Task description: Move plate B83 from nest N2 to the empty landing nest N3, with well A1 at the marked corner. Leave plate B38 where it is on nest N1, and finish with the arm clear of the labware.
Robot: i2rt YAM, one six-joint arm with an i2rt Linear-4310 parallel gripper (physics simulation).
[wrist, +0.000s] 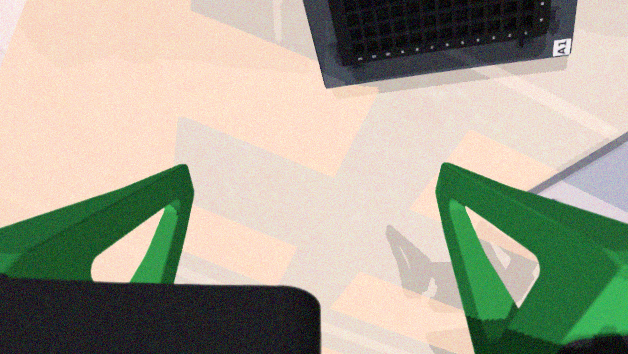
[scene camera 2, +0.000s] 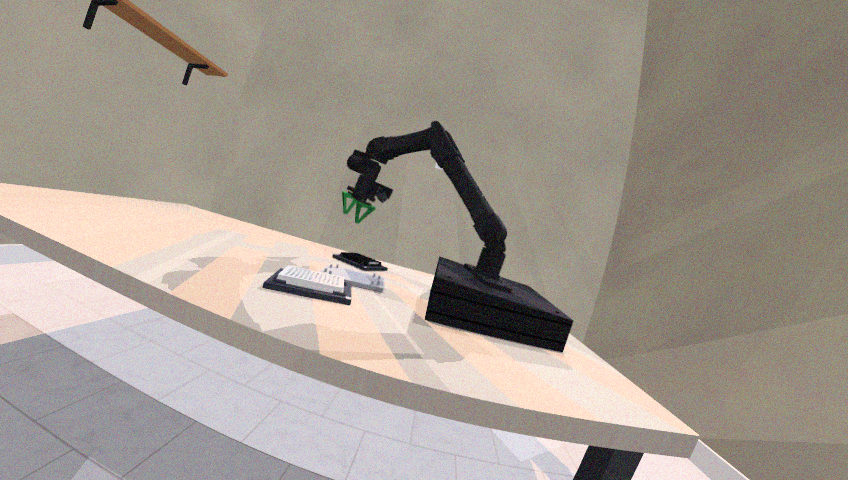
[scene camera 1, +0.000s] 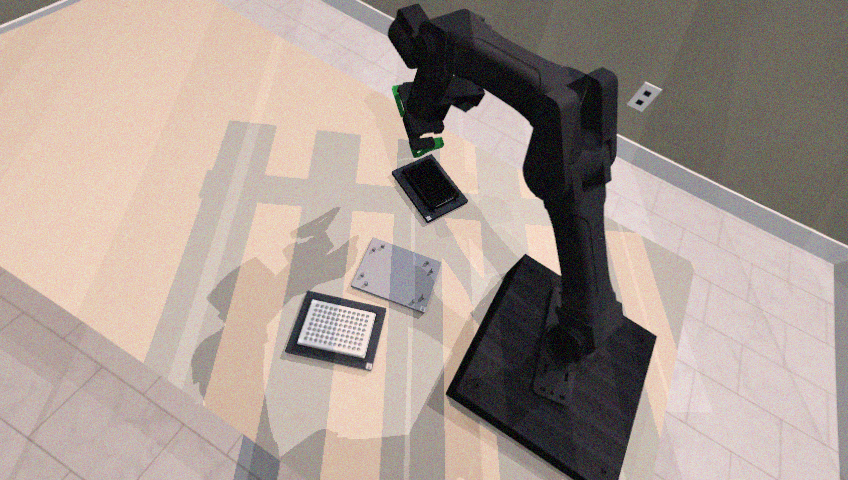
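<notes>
A black well plate [scene camera 1: 429,181] [scene camera 2: 358,259] [wrist: 440,25] sits on a dark nest [scene camera 1: 425,212] [wrist: 350,77] at the back; that nest's A1 label [wrist: 561,47] shows in the wrist view. A white well plate [scene camera 1: 336,328] [scene camera 2: 309,279] sits on another dark nest [scene camera 1: 327,356] [scene camera 2: 309,293]. The grey nest with small pins [scene camera 1: 395,276] [scene camera 2: 363,279] [wrist: 605,170], between them, is empty. Plate and nest codes are not readable. My gripper [scene camera 1: 416,126] [scene camera 2: 352,217] [wrist: 314,177] is open and empty, high above the table beyond the black plate.
The arm's black base block [scene camera 1: 493,356] [scene camera 2: 493,309] stands on the wooden table [scene camera 1: 148,178] [scene camera 2: 107,231], beside the nests. Shadows of the arm fall across the table. A wall shelf [scene camera 2: 160,35] hangs far above, and a socket [scene camera 1: 644,96] is on the wall.
</notes>
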